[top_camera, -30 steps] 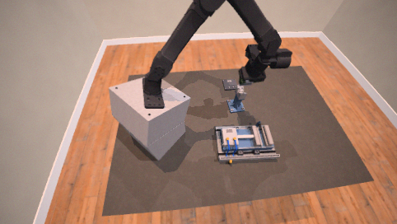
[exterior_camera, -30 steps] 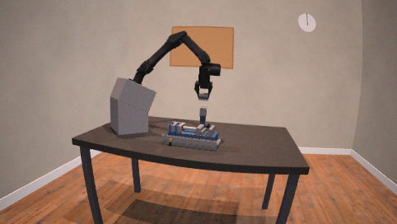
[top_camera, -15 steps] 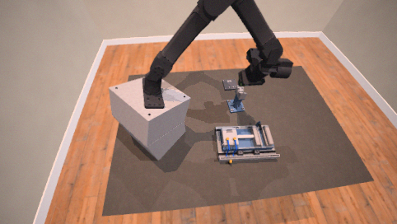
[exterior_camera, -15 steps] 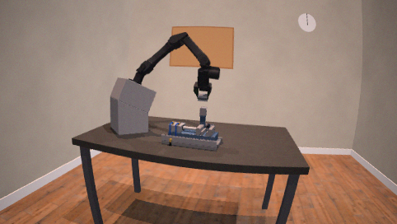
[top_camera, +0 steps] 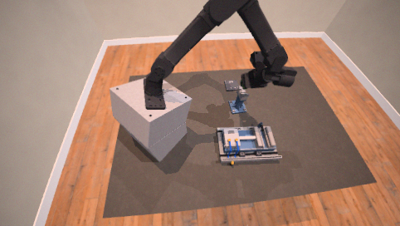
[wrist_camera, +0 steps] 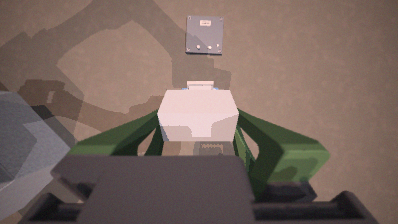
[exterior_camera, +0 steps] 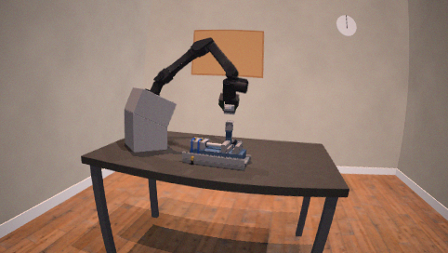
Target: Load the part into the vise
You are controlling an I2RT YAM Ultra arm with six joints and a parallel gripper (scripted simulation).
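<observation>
The part lies right at my hand. The rest, counted from my hand: cylinder rod: 220 mm to the right, 150 mm below, 50 mm behind; then moving jaw: 230 mm to the right, 150 mm below; then work stop: 190 mm to the right, 140 mm below, 40 mm ahead.
</observation>
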